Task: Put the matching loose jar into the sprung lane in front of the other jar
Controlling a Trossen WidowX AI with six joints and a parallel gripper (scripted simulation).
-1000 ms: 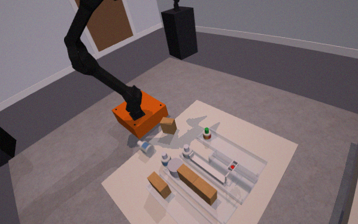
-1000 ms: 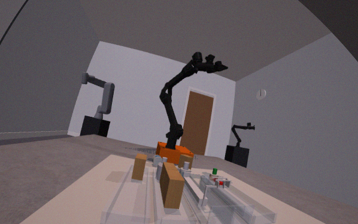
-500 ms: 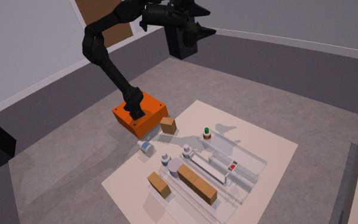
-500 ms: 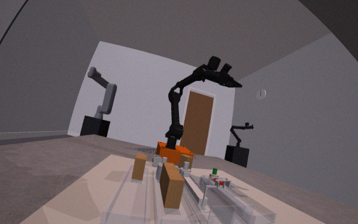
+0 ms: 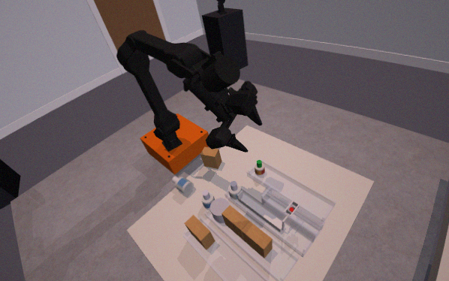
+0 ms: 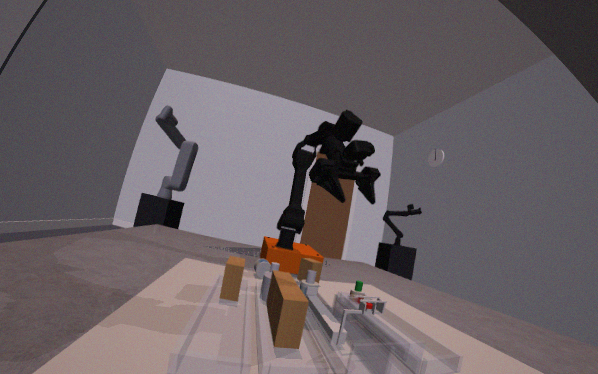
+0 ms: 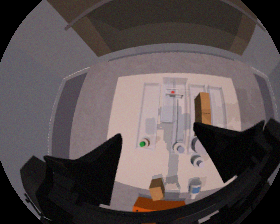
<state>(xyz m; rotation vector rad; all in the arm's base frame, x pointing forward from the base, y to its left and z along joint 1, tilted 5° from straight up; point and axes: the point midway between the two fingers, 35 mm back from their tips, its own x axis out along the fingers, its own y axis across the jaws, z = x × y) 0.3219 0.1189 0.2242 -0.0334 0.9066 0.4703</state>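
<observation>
Right now the grey cylinder is 220 mm below my gripper tip, 150 mm to the right of it and 10 mm behind it.
</observation>
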